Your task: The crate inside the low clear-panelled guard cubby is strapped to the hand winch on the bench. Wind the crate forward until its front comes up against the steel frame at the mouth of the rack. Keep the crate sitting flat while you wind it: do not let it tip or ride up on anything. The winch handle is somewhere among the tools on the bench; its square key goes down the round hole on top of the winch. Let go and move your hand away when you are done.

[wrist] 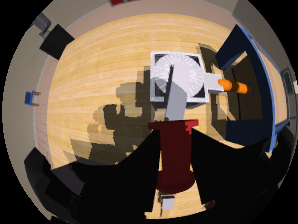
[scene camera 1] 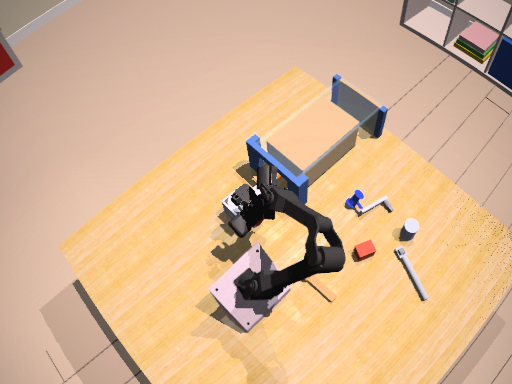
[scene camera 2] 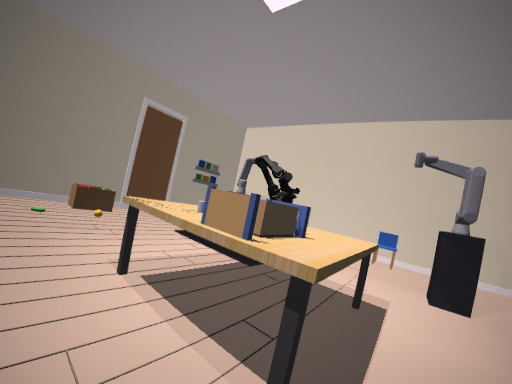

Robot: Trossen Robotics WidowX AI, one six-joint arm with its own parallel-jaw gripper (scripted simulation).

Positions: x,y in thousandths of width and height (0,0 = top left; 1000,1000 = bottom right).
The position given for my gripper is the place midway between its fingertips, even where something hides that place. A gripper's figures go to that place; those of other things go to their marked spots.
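My gripper (wrist: 576,583), 10 cm from the lens. Hand winch (wrist: 545,279), 17 cm from the lens. Hand winch and blue frame (wrist: 817,592), marked spots 21 cm apart. Blue frame, 24 cm from the lens.
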